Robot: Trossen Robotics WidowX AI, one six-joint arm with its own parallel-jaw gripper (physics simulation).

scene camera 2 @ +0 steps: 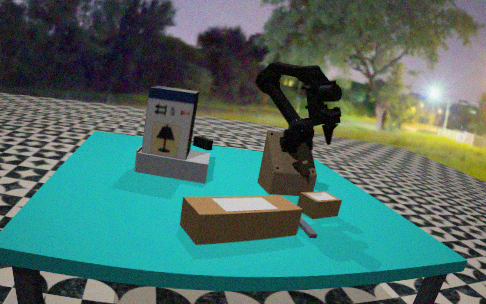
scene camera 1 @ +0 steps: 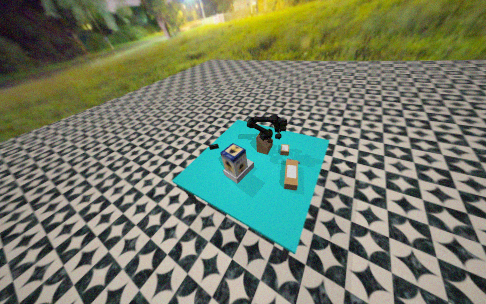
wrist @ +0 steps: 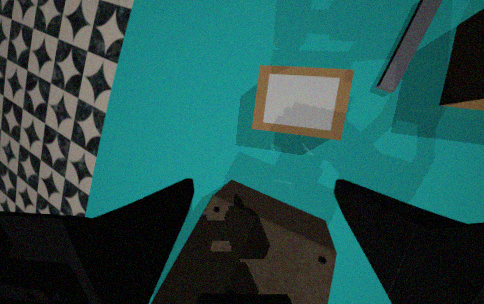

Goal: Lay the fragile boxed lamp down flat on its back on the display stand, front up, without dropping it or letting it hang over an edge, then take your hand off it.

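Frame: origin at the arm's base, x ahead, y left, z up, level; metres.
Seen in the pictures: gripper, fingertip midpoint: (scene camera 2: 320, 147) (wrist: 263, 185); arm's base at its link origin: (scene camera 2: 288, 145) (scene camera 1: 262, 137).
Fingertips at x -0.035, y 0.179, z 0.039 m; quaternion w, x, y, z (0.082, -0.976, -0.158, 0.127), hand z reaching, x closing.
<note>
Pixels of each thing's top centre, then the offset from my fingertips to it. Level surfaces: height alone.
- long cardboard box at its top centre: (scene camera 2: 245, 203) (scene camera 1: 291, 171) 0.320 m ahead, 0.226 m left, 0.130 m down
- turquoise table at its surface level: 0.209 m down
- grey bar at its top centre: (wrist: 410, 43) (scene camera 2: 305, 224) 0.112 m ahead, 0.202 m left, 0.198 m down
- small black block at its top centre: (scene camera 2: 203, 138) (scene camera 1: 213, 145) 0.238 m ahead, 0.756 m right, 0.160 m down
The boxed lamp (scene camera 1: 234, 160) (scene camera 2: 170, 125), a tall box with a blue top band and a lamp picture, stands upright on the display stand (scene camera 1: 248, 170) (scene camera 2: 170, 168), a low grey-white block. Its face with the lamp picture and printed symbols points toward scene camera 2. Part of the stand's top shows to the right of the box there. My gripper (scene camera 1: 278, 134) (scene camera 2: 330, 134) (wrist: 263, 185) is open with nothing between its fingers, raised above the table on the far side of the robot's base from the lamp. The lamp and stand do not show in the wrist view.
A long cardboard box (scene camera 1: 291, 175) (scene camera 2: 240, 221) and a small one (scene camera 1: 284, 149) (scene camera 2: 321, 205) (wrist: 302, 103) lie on the turquoise table (scene camera 1: 270, 215) (scene camera 2: 90, 215) (wrist: 185, 75). A grey bar (scene camera 2: 308, 228) (wrist: 410, 47) lies between them. A small black block (scene camera 1: 214, 146) (scene camera 2: 203, 143) is behind the stand.
</note>
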